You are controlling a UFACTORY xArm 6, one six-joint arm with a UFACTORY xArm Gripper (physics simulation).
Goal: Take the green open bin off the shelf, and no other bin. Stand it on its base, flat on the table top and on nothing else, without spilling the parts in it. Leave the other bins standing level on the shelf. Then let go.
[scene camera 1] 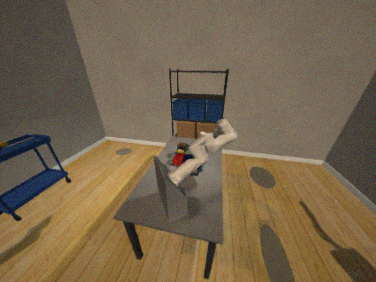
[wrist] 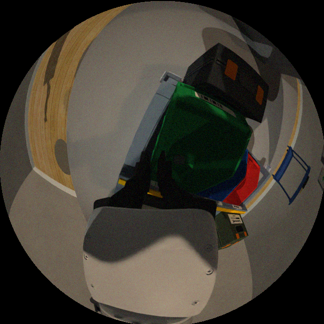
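Seen in the pictures: arm's base at its link origin: [scene camera 1: 173,179].
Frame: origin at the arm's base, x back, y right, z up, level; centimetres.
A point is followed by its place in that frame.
Observation:
The green open bin [wrist: 205,145] fills the middle of the wrist view, its opening towards the camera. Its inside is dark and I cannot make out the parts. My gripper [wrist: 154,159] is shut on its near left wall, one dark finger on each side. The bin overlaps the grey shelf [wrist: 143,127] with yellow edging; the gap between them cannot be judged. A blue bin [wrist: 220,190] and a red bin [wrist: 248,184] [scene camera 1: 177,159] {x -63.2, y 4.9, z -27.5 cm} stand to its right on the shelf, the blue one partly hidden behind the green. The green bin and my fingers cannot be made out in the scene view.
A black case [wrist: 225,82] with orange latches stands beyond the green bin. A dark green box [wrist: 231,231] is behind the shelf. A grey upright panel [scene camera 1: 171,200] {x 12.5, y -1.5, z -6.4 cm} stands on the table [scene camera 1: 145,197] {x -11.3, y -25.5, z -29.3 cm} near the arm. A blue cart [scene camera 1: 30,142] is off to the left.

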